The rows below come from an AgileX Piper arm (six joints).
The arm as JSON. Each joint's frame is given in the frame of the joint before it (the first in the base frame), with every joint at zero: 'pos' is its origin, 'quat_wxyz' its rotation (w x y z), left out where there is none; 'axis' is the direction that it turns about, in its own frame. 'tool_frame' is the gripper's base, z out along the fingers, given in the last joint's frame.
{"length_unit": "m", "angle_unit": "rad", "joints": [
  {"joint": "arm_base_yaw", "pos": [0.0, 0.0, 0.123], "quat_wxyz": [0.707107, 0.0, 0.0, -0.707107], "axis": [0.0, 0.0, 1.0]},
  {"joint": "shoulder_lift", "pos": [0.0, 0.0, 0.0], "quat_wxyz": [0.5, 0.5, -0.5, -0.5], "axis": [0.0, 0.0, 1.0]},
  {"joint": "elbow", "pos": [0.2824, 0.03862, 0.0], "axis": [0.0, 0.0, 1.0]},
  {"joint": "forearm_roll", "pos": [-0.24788, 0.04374, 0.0], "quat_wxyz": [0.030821, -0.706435, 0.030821, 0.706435], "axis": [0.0, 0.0, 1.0]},
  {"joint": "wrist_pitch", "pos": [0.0, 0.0, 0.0], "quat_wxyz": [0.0, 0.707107, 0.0, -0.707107], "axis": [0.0, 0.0, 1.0]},
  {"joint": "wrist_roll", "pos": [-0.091, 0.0, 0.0], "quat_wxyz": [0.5, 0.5, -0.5, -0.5], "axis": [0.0, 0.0, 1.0]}
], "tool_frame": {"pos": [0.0, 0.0, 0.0]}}
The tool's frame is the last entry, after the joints.
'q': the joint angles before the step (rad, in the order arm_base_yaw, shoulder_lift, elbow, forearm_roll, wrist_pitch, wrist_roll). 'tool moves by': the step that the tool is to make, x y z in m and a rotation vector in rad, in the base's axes. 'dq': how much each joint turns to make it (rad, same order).
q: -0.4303, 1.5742, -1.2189, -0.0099, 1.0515, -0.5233
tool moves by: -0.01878, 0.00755, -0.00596, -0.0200, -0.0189, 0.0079
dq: -0.0010, -0.0731, 0.1084, -0.0095, -0.0609, -0.0055
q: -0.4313, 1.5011, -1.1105, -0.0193, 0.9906, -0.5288
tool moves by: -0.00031, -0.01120, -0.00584, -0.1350, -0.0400, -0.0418
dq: 0.0000, -0.0038, 0.0417, -0.1513, -0.1232, 0.1064
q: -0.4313, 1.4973, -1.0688, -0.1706, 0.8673, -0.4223
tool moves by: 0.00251, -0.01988, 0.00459, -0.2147, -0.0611, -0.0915
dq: 0.0000, 0.0069, 0.0104, -0.3075, -0.1088, 0.2594
